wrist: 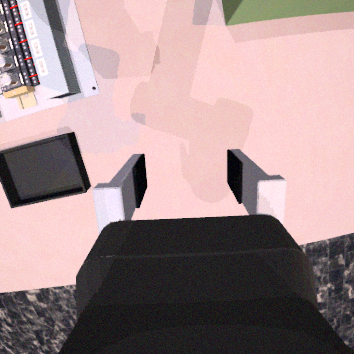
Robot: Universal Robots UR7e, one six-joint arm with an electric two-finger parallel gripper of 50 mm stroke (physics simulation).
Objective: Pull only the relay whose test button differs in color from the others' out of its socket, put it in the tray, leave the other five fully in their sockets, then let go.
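Places are measured from the arm's base along level axes (x right, y ahead, z up), in millimetres.
Pixels of known places: gripper, fingertip midpoint: [186,167].
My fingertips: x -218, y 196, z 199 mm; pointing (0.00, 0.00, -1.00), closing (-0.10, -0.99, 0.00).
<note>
Behind a point stands the place of what it marks.
My gripper [186,167] {x -218, y 196, z 199 mm} is open and empty, with its two fingers wide apart above the pink table surface. The black tray [45,170] {x -269, y 472, z -128 mm} lies to the left of the fingers, and its dark inside shows nothing in it. The relay panel [86,75] {x -111, y 350, z -129 mm} is at the upper left, cut off by the view's edge. Part of a row of black sockets [29,67] {x -79, y 444, z -113 mm} with red marks shows on it, beside several clear-looking relays [5,62] {x -70, y 461, z -70 mm} at the far left edge. The relays are mostly cut off, and the colors of their test buttons cannot be told.
A tan end piece [19,92] {x -119, y 462, z -92 mm} closes the socket row. A dark grey channel [62,50] {x -67, y 372, z -98 mm} runs along the panel beside white labels [36,47] {x -60, y 401, z -68 mm}. A green object [285,10] {x -64, y 10, z -82 mm} shows at the top right. The pink table's edge runs below, with dark mottled floor [332,270] beyond it.
</note>
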